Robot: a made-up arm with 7 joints. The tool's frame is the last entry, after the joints. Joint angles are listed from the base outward. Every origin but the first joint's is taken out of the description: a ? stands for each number. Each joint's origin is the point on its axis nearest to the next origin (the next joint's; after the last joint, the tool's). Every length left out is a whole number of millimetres.
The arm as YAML. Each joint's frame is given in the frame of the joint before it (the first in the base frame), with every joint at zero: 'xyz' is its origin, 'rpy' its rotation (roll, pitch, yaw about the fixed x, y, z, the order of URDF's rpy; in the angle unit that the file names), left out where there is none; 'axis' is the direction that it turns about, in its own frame. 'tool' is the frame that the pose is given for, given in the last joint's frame.
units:
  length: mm
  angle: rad
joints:
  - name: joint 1
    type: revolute
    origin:
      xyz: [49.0, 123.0, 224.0]
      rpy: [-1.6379, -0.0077, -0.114]
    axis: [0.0, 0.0, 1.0]
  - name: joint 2
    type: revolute
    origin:
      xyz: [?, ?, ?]
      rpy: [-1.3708, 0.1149, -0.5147]
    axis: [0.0, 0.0, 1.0]
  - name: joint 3
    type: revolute
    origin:
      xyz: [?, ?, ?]
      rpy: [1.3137, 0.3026, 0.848]
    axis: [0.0, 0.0, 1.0]
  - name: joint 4
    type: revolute
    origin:
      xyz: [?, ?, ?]
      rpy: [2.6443, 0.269, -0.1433]
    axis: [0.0, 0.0, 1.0]
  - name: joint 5
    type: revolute
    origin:
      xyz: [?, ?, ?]
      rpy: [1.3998, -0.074, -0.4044]
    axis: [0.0, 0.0, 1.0]
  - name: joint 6
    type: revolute
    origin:
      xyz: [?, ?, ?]
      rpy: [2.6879, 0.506, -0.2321]
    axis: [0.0, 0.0, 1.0]
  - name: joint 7
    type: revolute
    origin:
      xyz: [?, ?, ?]
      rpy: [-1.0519, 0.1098, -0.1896]
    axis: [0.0, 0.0, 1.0]
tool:
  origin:
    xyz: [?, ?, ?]
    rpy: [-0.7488, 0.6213, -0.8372]
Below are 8 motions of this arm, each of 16 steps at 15 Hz.
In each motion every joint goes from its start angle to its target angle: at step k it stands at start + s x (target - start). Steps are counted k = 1, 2, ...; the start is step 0. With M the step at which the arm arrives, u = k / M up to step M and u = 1 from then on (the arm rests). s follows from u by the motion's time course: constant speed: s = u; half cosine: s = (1 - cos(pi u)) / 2; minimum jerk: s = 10 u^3 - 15 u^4 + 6 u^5.
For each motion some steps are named. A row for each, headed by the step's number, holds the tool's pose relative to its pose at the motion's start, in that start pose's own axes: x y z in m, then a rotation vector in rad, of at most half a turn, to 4 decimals.
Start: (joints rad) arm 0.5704 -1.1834 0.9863 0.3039 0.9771 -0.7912 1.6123
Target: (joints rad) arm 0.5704 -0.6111 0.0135 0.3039 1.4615 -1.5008 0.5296
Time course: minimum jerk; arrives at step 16
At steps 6, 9, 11, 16:
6: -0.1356 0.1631 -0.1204 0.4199 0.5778 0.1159
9: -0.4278 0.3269 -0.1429 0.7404 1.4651 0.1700
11: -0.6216 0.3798 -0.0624 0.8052 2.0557 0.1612
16: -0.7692 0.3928 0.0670 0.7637 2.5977 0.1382

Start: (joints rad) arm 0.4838 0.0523 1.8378 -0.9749 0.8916 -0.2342 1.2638
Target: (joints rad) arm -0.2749 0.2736 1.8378 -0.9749 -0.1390 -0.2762 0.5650
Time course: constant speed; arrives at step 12
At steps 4, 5, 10, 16:
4: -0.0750 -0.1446 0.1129 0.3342 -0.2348 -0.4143
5: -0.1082 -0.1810 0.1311 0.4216 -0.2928 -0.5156
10: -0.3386 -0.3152 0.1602 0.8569 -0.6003 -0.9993
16: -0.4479 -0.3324 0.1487 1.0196 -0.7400 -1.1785

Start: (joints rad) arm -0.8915 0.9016 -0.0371 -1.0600 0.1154 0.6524 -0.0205
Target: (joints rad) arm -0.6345 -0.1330 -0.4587 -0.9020 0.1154 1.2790 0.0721
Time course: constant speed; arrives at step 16
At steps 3, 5, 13, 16:
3: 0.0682 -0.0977 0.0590 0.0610 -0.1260 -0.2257
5: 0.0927 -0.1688 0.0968 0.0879 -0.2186 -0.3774
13: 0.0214 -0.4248 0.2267 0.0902 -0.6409 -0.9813
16: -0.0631 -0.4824 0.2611 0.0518 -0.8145 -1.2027

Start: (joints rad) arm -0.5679 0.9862 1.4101 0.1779 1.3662 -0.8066 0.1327
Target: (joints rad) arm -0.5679 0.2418 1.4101 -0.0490 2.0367 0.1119 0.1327
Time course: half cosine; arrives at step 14
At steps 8, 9, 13, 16:
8: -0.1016 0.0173 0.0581 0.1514 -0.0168 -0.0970
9: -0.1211 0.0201 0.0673 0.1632 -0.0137 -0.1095
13: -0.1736 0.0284 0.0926 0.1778 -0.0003 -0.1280
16: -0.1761 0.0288 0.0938 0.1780 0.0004 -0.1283

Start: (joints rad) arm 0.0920 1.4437 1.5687 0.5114 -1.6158 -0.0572 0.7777
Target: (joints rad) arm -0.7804 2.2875 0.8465 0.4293 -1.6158 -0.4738 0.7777
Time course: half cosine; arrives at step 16
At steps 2, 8, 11, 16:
2: 0.0049 -0.0140 0.0042 0.0294 0.0125 -0.0088
8: 0.0310 -0.1280 0.0293 0.3935 0.1805 0.0252
11: 0.0187 -0.1302 0.0358 0.5757 0.2916 0.1640
16: -0.0123 -0.0953 0.0453 0.6742 0.3831 0.3258

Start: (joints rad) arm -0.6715 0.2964 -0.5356 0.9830 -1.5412 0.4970 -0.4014
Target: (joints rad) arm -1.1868 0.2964 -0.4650 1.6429 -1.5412 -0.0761 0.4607
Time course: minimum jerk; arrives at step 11
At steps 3, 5, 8, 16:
3: 0.0604 0.0112 -0.0303 -0.1508 -0.0016 -0.0146
5: 0.1878 0.0134 -0.1070 -0.4823 0.0307 -0.0199
8: 0.3603 -0.0430 -0.2380 -0.9751 0.1774 0.0407
16: 0.4006 -0.0702 -0.2731 -1.1015 0.2383 0.0709

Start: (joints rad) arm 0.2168 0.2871 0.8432 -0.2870 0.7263 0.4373 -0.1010
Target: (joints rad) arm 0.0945 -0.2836 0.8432 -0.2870 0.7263 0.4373 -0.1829
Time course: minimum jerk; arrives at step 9
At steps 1, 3, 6, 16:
1: 0.0018 -0.0008 0.0018 0.0057 0.0022 -0.0050
3: 0.0334 -0.0167 0.0313 0.1038 0.0415 -0.0903
6: 0.1248 -0.0902 0.1021 0.3904 0.1718 -0.3332
16: 0.1565 -0.1254 0.1201 0.4934 0.2245 -0.4190

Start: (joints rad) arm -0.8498 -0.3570 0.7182 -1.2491 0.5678 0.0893 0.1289
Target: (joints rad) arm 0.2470 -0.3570 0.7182 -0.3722 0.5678 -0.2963 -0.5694
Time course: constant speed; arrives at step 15
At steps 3, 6, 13, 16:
3: 0.0331 0.0723 -0.0827 -0.0377 0.2758 -0.1628
6: 0.0547 0.1209 -0.1808 -0.0735 0.5196 -0.3817
13: 0.0587 0.1428 -0.4249 -0.0975 0.9196 -1.0627
16: 0.0494 0.1296 -0.4906 -0.0764 0.9825 -1.2867

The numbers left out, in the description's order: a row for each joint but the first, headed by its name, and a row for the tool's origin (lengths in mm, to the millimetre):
joint 2: 65.0 71.0 0.0
joint 3: 46.0 4.0 0.0
joint 4: -68.0 372.0 0.0
joint 5: -104.0 -145.0 0.0
joint 6: 143.0 139.0 0.0
joint 7: 269.0 -159.0 0.0
tool: 16.0 -17.0 0.0

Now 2 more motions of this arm.
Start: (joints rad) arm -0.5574 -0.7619 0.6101 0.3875 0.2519 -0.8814 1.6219
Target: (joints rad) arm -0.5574 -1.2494 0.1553 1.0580 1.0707 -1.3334 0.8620
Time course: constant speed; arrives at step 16
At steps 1, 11, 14, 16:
1: 0.0009 0.0140 -0.0167 0.1543 0.0540 -0.0260
11: -0.0218 0.3385 0.0988 1.5644 0.6665 0.2824
14: -0.0705 0.4159 0.2486 1.8452 0.8832 0.6096
16: -0.1234 0.4400 0.3644 1.9579 1.0323 0.8900

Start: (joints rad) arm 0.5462 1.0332 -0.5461 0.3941 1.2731 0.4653 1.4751
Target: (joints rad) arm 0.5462 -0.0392 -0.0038 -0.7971 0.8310 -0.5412 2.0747
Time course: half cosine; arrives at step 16
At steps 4, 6, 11, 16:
4: -0.0117 -0.0133 0.0066 -0.1654 -0.1453 0.0298
6: -0.0232 -0.0359 0.0194 -0.3467 -0.2935 0.0316
11: -0.0792 -0.1267 0.0819 -0.8311 -0.6044 -0.1186
16: -0.1267 -0.1728 0.1098 -1.0197 -0.6694 -0.2492

